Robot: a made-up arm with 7 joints. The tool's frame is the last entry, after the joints.
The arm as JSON. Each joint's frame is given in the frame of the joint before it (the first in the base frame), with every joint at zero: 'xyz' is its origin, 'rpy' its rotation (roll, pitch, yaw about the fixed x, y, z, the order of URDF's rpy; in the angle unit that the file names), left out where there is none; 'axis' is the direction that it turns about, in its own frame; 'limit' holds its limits. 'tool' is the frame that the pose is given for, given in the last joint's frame.
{
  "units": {
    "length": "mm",
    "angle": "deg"
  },
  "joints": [
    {
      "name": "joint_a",
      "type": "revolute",
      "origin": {
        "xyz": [
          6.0,
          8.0,
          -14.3
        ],
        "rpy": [
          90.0,
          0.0,
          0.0
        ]
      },
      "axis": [
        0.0,
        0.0,
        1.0
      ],
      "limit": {
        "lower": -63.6,
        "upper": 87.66
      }
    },
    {
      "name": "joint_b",
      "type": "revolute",
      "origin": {
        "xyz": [
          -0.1,
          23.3,
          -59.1
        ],
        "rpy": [
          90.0,
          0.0,
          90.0
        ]
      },
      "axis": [
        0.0,
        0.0,
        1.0
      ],
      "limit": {
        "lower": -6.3,
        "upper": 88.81
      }
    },
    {
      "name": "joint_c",
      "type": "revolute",
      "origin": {
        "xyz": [
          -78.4,
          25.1,
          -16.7
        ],
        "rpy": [
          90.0,
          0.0,
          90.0
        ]
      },
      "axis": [
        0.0,
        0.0,
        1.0
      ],
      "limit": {
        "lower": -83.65,
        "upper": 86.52
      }
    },
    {
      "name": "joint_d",
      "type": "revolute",
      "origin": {
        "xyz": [
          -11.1,
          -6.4,
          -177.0
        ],
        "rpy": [
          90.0,
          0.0,
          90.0
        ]
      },
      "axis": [
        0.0,
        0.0,
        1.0
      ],
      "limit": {
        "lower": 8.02,
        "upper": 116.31
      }
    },
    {
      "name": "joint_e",
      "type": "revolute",
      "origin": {
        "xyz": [
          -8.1,
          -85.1,
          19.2
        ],
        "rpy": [
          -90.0,
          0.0,
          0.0
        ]
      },
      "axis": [
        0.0,
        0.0,
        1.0
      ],
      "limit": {
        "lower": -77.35,
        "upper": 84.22
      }
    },
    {
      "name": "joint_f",
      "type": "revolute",
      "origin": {
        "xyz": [
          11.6,
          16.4,
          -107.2
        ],
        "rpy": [
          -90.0,
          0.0,
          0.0
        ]
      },
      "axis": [
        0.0,
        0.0,
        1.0
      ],
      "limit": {
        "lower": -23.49,
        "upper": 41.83
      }
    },
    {
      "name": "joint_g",
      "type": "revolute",
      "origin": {
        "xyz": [
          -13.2,
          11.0,
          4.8
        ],
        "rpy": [
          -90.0,
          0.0,
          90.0
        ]
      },
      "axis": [
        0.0,
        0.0,
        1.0
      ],
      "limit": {
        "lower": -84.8,
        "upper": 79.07
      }
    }
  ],
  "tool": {
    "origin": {
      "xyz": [
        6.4,
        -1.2,
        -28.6
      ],
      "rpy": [
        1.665,
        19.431,
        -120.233
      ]
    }
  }
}
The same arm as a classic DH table. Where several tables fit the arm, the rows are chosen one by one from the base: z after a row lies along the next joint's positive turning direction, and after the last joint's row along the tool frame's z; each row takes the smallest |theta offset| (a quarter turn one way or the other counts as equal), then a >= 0, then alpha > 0; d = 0 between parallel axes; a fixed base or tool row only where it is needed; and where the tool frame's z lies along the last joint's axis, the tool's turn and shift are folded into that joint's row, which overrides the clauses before.
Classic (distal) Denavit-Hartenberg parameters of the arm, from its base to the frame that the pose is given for. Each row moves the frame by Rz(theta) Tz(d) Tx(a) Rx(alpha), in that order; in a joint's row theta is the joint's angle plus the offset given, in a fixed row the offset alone. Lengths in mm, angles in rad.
base (fixed): theta0 0, d -14.3, a 6, alpha 1.5708
joint_a: theta0 1.5708, d -67.1, a 23.3, alpha 1.5708
joint_b: theta0 1.5708, d -16.8, a 25.1, alpha 1.5708
joint_c: theta0 -1.5708, d -255.4, a 6.4, alpha -1.5708
joint_d: theta0 0, d 8.1, a 8.1, alpha 1.5708
joint_e: theta0 0, d -192.3, a -11.6, alpha 1.5708
joint_f: theta0 -1.5708, d 21.2, a 11, alpha -1.5708
joint_g: theta0 -0.6148, d -7.7, a 5.9, alpha 0.3403
tool (fixed): theta0 -1.4886, d -8.1, a 0, alpha 0
Joint limits (rad, base to tool): -1.11..1.53 -0.11..1.55 -1.46..1.5101 0.14..2.03 -1.35..1.4699 -0.41..0.7301 -1.48..1.38

